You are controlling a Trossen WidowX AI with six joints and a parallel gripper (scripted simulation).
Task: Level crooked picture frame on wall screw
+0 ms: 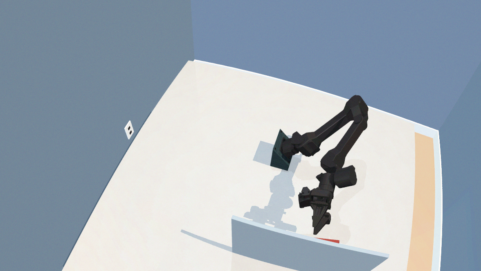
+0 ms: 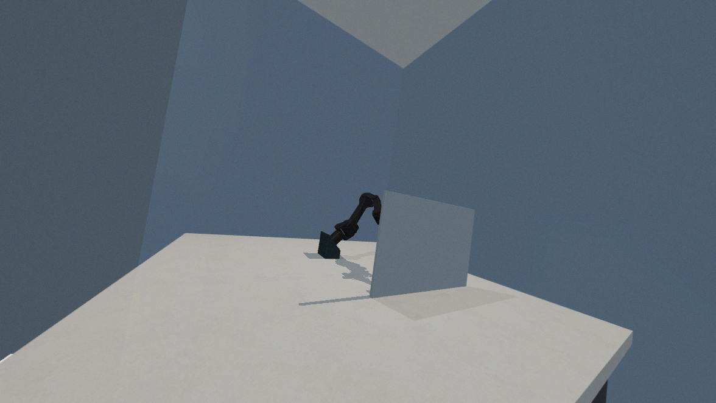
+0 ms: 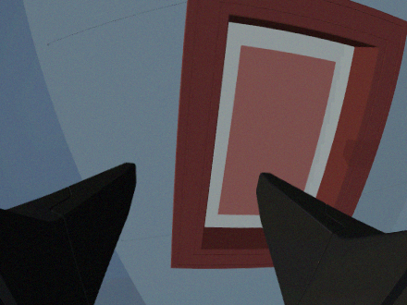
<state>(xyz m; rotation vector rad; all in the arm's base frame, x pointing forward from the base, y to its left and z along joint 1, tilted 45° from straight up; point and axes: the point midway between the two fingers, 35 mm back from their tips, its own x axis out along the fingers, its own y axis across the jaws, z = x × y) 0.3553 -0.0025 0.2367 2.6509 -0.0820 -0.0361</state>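
My gripper tip is now 50 mm short of the picture frame, 50 mm above it and 10 mm to the right of it. Round my gripper tip: wall panel 70 mm below, 60 mm ahead.
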